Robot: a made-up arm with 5 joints. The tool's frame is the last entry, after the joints.
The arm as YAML. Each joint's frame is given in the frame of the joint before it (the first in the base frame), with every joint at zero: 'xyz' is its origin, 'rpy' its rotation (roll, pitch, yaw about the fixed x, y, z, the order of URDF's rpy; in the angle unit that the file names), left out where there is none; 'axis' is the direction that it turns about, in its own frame. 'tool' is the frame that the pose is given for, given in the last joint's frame.
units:
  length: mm
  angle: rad
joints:
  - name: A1
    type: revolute
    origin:
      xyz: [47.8, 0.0, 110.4]
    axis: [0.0, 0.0, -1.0]
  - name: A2
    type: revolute
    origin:
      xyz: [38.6, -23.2, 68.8]
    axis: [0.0, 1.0, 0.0]
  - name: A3
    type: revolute
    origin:
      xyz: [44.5, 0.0, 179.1]
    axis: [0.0, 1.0, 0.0]
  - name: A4
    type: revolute
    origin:
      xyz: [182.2, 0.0, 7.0]
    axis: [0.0, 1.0, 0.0]
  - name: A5
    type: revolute
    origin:
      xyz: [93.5, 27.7, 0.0]
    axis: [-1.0, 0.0, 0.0]
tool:
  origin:
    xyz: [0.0, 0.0, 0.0]
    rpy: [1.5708, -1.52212, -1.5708]
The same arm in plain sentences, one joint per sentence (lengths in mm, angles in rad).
The arm has five revolute joints in a row. What follows holds with every joint at zero, and every direction is one of the base frame's. Joint 1 is mounted 47.8 mm along +x and 110.4 mm along +z from the base frame's origin and rotates about -z. Joint 2 is mounted 38.6 mm along +x and 23.2 mm along -y and 68.8 mm along +z from joint 1 and rotates about +y. Joint 3 is mounted 44.5 mm along +x and 179.1 mm along +z from joint 2 and rotates about +y. Joint 4 is mounted 182.2 mm along +x and 7 mm along +z from joint 3 and rotates about +y. Joint 5 is mounted 93.5 mm along +x and 27.7 mm along +y from joint 4 and rotates about -x. The tool frame, which is the frame that the pose is given for, is mounted at the same point as joint 5; its axes are the base frame's turned by roll 1.5708, pitch -1.5221 and yaw -1.5708 rad (as in URDF: about the fixed x, then y, then z).
